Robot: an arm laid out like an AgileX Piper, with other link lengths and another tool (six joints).
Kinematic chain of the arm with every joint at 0, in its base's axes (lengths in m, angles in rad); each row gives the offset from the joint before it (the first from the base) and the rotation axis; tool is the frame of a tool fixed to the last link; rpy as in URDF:
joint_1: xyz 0 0 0.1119 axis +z
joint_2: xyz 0 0 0 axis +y
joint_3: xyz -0.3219 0 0.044 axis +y
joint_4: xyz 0.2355 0 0.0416 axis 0.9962 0 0.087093
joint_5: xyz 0 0 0 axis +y
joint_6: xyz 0.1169 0 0.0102 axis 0.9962 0 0.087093
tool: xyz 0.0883 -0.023 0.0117 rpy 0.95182 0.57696 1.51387
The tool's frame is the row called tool.
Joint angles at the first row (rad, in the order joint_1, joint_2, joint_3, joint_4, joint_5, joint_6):
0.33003 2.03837 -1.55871 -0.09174 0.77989 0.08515
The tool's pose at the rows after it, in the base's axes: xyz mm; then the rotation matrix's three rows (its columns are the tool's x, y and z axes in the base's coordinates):
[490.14 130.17 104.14], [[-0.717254 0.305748 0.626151], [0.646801 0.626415 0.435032], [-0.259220 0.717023 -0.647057]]
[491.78 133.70 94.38], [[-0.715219 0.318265 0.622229], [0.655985 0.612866 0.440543], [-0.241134 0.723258 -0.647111]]
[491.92 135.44 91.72], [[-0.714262 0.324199 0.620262], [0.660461 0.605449 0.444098], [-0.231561 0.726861 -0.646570]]
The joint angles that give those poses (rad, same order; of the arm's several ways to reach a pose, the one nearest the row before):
0.33004 2.08351 -1.56602 -0.09178 0.73478 0.08515
0.33002 2.10517 -1.56822 -0.07202 0.72065 0.08513
0.33003 2.11134 -1.57034 -0.06018 0.71875 0.08332

